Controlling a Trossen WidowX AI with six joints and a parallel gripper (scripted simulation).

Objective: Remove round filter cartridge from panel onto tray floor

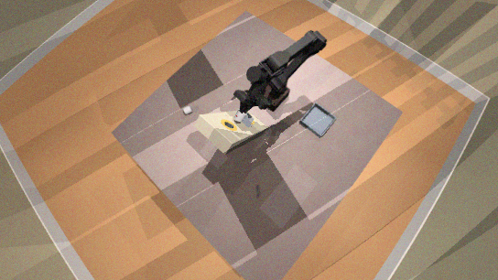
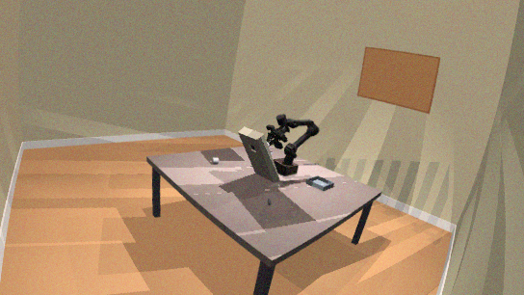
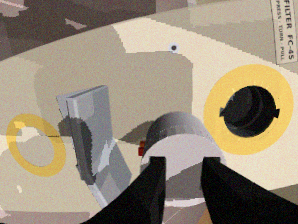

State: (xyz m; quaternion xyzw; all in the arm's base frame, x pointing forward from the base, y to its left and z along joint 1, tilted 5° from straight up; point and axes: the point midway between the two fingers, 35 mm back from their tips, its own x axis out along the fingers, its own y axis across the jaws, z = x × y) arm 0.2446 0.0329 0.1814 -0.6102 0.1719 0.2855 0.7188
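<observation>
The grey filter cartridge lies 10 mm below my gripper tip and 10 mm ahead of it. Round my gripper tip: beige service panel 60 mm below, 50 mm ahead, 10 mm to the left; then grey-blue tray 370 mm behind, 230 mm below, 210 mm to the left; then small grey piece 320 mm to the left, 240 mm below, 150 mm ahead.
</observation>
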